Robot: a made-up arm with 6 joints.
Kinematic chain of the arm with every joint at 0, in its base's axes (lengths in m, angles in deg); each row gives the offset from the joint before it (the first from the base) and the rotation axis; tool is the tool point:
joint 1: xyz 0 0 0.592 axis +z
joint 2: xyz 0 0 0 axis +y
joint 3: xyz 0 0 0.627 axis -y
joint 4: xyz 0 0 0 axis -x
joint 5: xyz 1.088 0 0 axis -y
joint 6: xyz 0 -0.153 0 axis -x
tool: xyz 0 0 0
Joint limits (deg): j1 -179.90..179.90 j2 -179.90..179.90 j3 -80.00..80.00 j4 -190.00..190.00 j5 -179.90..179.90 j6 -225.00..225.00
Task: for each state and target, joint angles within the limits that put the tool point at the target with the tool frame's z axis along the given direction. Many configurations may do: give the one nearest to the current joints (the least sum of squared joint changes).
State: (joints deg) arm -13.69 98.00 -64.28 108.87 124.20 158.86
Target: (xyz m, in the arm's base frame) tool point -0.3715 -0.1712 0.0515 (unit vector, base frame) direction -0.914 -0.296 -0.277
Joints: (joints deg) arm 27.26 102.43 -63.86 96.74 98.60 183.57
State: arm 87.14 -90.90 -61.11 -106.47 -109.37 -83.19
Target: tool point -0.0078 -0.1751 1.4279 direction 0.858 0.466 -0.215
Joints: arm 60.18 -105.11 -32.50 -58.34 -107.60 -87.40
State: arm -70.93 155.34 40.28 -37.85 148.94 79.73
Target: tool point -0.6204 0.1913 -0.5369 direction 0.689 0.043 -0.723
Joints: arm -20.34 152.56 11.76 -76.27 143.94 86.87
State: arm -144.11 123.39 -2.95 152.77 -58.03 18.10
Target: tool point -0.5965 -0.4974 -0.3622 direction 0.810 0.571 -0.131
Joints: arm -150.49 78.47 -7.00 155.29 -3.49 30.29
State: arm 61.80 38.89 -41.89 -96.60 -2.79 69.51
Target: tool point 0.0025 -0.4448 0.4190 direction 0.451 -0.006 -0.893
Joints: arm 87.51 80.04 -77.19 -81.79 -30.54 49.07
